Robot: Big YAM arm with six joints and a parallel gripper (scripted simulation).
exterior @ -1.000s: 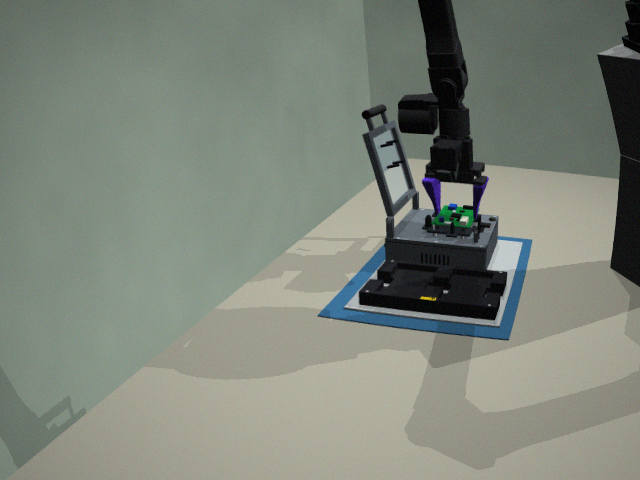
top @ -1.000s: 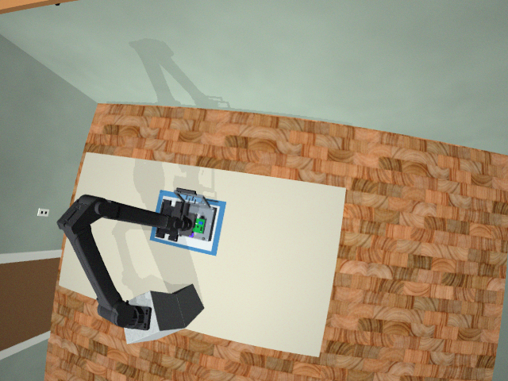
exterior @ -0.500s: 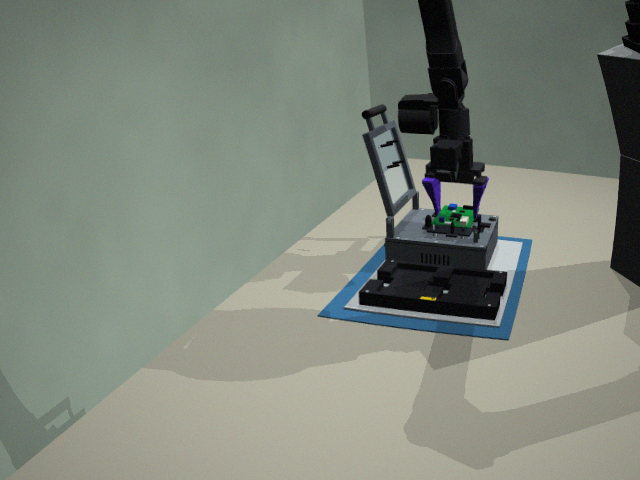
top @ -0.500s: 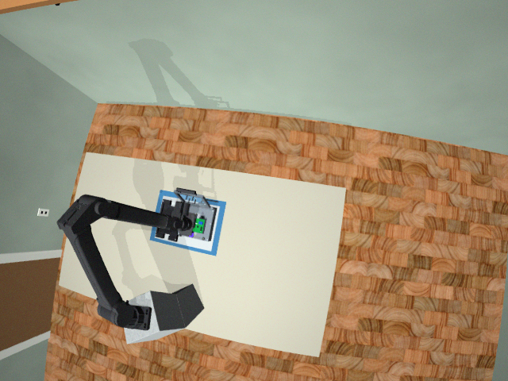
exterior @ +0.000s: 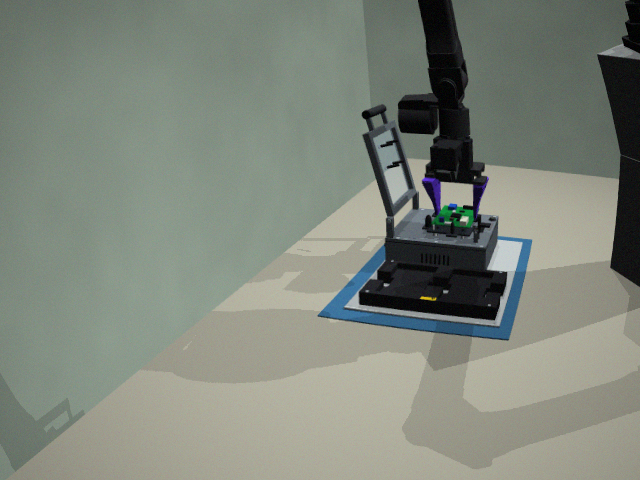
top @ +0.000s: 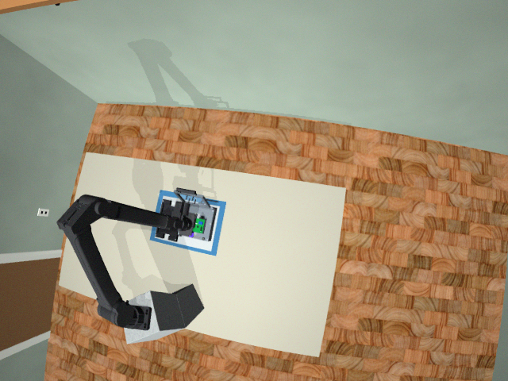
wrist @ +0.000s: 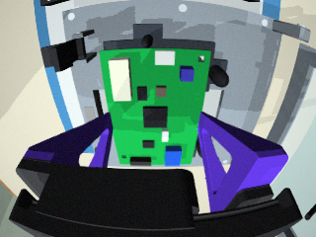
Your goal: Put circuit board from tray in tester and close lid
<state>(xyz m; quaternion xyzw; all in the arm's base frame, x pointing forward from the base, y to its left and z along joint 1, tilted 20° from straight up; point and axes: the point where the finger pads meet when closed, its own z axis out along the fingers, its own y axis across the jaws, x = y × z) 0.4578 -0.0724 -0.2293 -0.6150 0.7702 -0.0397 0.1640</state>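
Now: the green circuit board right at my hand. The rest, counted from my hand: tester (4 cm ahead, 3 cm to the left, 3 cm above); then tester lid (12 cm ahead, 2 cm to the right, 10 cm above); then tester plate (1 cm ahead, 1 cm below).
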